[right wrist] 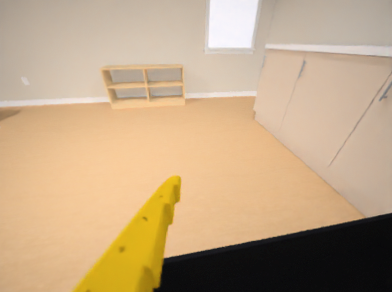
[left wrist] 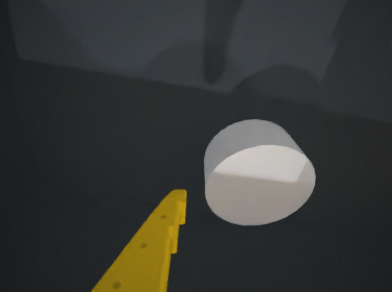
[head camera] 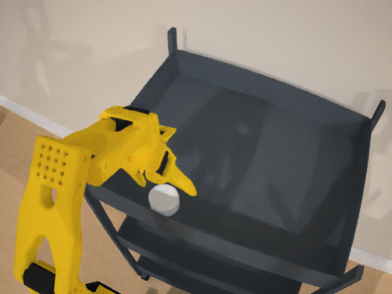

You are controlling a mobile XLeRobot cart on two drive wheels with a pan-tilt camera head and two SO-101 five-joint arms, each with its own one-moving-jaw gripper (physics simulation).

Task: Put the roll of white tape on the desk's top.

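Places are measured from the left arm's base along level axes (x right, y back, z down), in millimetres.
Where they show: left hand, its tool point: [left wrist: 186, 202] [head camera: 145, 184]; right hand, its tool point: [right wrist: 180, 185].
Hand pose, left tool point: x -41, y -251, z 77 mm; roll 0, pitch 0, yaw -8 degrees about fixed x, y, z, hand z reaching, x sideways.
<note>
After its pixels a point has its place.
The roll of white tape [head camera: 164, 200] {x -5, y -245, z 90 mm} [left wrist: 260, 185] {x -10, y -253, z 90 mm} rests at the near edge of the dark grey cart's top tray, left of the middle in the head view. My left gripper [head camera: 169, 188] [left wrist: 178, 195] is open and empty, with its jaws just above and behind the tape in the head view. In the left wrist view one notched jaw shows, its tip to the left of the tape and apart from it. My right gripper [right wrist: 174, 181] is open, one jaw showing over the floor. The desk does not show in these views.
The cart [head camera: 270, 87] {x 75, y -531, z 69 mm} has raised walls, corner posts and lower shelves, and stands by the wall. In the right wrist view a low wooden shelf unit [right wrist: 146, 67] {x 583, y 2799, z 166 mm} stands at the far wall, cabinets [right wrist: 310, 105] {x -845, y 1210, z 272 mm} line the right, and a black surface [right wrist: 300, 260] fills the lower right.
</note>
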